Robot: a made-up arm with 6 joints.
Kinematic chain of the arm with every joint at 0, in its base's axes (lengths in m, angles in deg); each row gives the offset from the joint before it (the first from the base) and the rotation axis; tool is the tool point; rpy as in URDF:
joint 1: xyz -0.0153 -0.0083 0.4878 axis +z
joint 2: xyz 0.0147 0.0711 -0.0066 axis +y
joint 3: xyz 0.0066 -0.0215 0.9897 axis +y
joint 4: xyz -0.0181 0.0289 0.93 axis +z
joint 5: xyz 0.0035 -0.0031 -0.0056 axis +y
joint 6: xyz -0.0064 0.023 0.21 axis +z
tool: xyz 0.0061 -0.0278 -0.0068 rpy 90 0 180
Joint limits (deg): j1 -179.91..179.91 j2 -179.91..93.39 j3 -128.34..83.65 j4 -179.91..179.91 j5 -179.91..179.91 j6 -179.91..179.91
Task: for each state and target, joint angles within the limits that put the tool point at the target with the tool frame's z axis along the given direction. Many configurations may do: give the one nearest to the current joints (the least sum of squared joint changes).
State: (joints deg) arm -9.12 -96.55 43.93 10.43 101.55 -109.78
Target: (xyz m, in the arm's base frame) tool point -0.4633 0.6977 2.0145 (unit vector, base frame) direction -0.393 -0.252 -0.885
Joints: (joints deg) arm -49.81 -50.04 32.47 2.21 112.57 -116.72
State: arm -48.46 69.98 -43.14 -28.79 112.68 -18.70
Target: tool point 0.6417 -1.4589 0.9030 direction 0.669 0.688 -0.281
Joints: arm -64.68 93.39 -47.27 -54.40 149.73 -60.08
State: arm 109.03 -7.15 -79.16 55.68 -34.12 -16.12
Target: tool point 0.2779 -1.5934 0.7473 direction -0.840 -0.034 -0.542
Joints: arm 100.99 -40.02 -73.08 47.29 -21.93 -14.91
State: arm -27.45 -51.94 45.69 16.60 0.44 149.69
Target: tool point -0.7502 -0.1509 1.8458 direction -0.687 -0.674 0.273
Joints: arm 19.29 -75.17 83.28 -11.46 10.42 125.44
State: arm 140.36 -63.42 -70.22 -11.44 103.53 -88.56
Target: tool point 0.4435 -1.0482 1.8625 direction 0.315 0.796 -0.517
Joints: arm 118.85 -22.84 -47.95 -3.60 111.28 -132.69
